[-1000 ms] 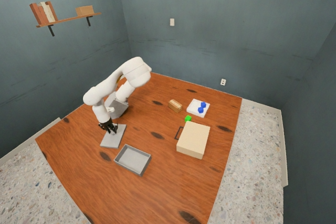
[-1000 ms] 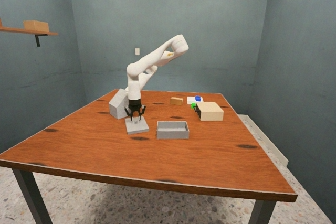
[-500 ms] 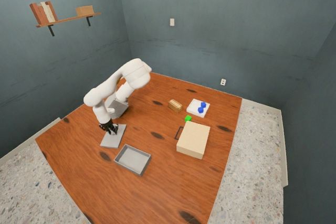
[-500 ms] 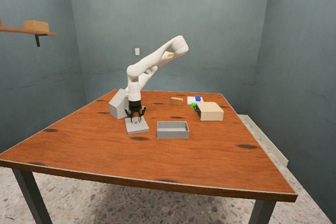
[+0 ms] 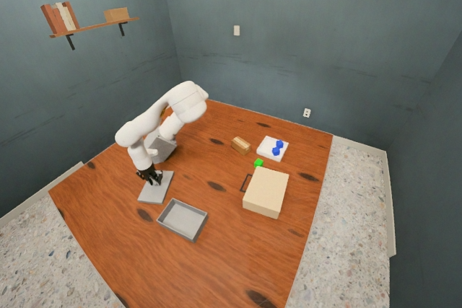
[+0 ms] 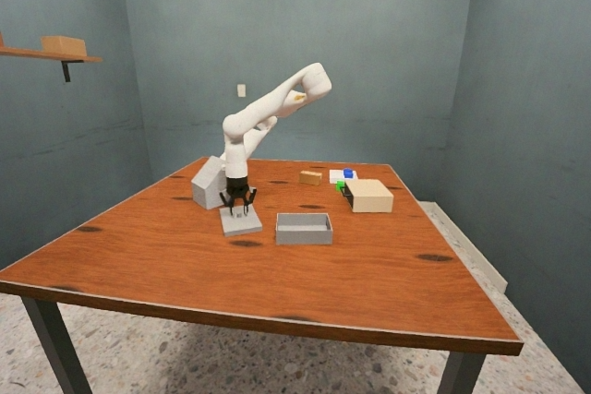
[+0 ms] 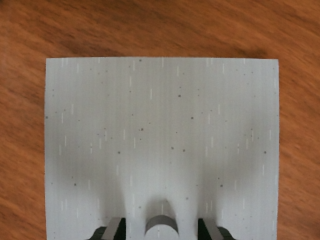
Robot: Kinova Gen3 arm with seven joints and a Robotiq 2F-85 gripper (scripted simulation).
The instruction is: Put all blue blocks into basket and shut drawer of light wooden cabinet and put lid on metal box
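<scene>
The metal lid is 30 mm below my hand. Round my hand: small box 80 mm ahead, 510 mm to the left, 10 mm below; then red block 110 mm ahead, 510 mm to the left, 20 mm below; then grey metal box 250 mm ahead, 20 mm to the left, 20 mm below.
</scene>
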